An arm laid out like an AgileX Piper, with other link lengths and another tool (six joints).
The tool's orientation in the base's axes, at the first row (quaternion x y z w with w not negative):
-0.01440, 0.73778, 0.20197, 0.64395
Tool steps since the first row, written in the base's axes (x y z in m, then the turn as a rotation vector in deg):
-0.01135, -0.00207, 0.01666, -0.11, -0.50, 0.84
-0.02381, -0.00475, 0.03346, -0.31, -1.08, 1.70
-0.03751, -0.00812, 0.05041, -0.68, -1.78, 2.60
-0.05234, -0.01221, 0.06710, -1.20, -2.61, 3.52
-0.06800, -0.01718, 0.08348, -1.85, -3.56, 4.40
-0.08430, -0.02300, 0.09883, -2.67, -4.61, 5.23
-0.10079, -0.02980, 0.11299, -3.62, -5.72, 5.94
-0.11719, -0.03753, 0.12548, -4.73, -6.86, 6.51
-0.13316, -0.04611, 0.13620, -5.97, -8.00, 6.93
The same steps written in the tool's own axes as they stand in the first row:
-0.01449, 0.00595, -0.01286, -0.90, -0.19, -0.34
-0.02907, 0.01169, -0.02697, -1.83, -0.43, -0.79
-0.04375, 0.01719, -0.04248, -2.80, -0.72, -1.44
-0.05816, 0.02227, -0.05927, -3.78, -1.07, -2.27
-0.07234, 0.02669, -0.07709, -4.74, -1.52, -3.27
-0.08563, 0.03023, -0.09569, -5.65, -2.02, -4.45
-0.09798, 0.03258, -0.11468, -6.43, -2.57, -5.76
-0.10898, 0.03359, -0.13373, -7.06, -3.15, -7.22
-0.11855, 0.03320, -0.15248, -7.52, -3.73, -8.79

